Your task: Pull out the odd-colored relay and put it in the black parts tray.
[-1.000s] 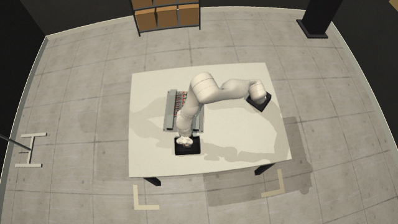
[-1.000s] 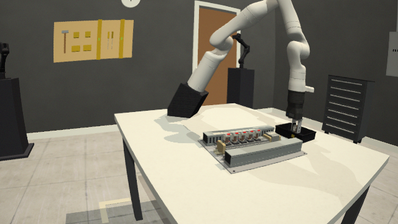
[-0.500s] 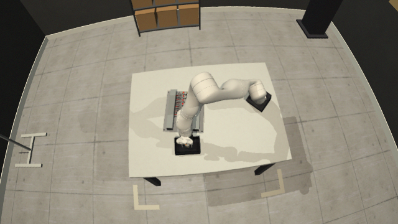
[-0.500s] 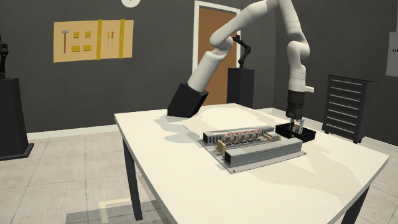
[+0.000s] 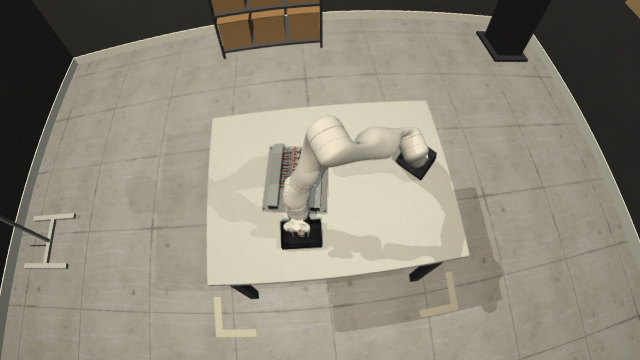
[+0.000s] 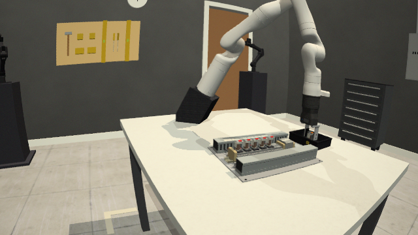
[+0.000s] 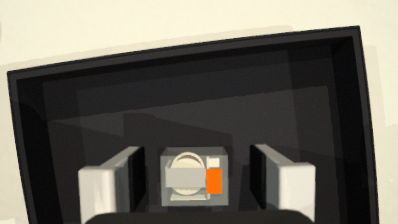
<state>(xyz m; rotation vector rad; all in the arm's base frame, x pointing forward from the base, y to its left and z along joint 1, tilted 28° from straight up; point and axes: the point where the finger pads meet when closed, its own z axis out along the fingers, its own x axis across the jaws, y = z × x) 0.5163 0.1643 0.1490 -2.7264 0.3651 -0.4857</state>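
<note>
My hand is 1 cm above the clear relay. The rest, counted from my hand: black parts tray (2 cm below); relay panel (26 cm to the right, 2 cm behind, 1 cm below).
</note>
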